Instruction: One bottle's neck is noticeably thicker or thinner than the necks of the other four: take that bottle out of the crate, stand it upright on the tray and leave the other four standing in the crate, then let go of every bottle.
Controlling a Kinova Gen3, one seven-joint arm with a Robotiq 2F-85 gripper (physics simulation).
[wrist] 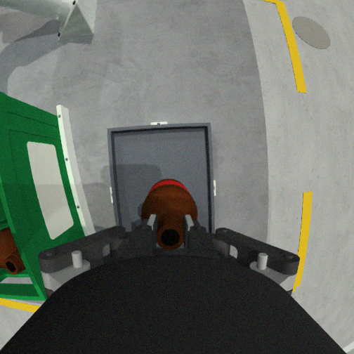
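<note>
A brown bottle [169, 205] with a red band is held upright by its neck in my gripper [169, 223], which is shut on it. The bottle is over the near part of the grey tray [160, 145]. Its base is hidden below its body, so I cannot tell whether it touches the tray. The green crate [15, 130] is at the left edge of the view, partly cut off. The neck and shoulder of another brown bottle [9, 252] show in the crate's near part.
A white rail [67, 159] runs along the crate's right side, between crate and tray. The white robot base [77, 22] stands at the top left. Yellow floor lines [292, 50] run along the right, with a round grey disc [311, 32] beyond them.
</note>
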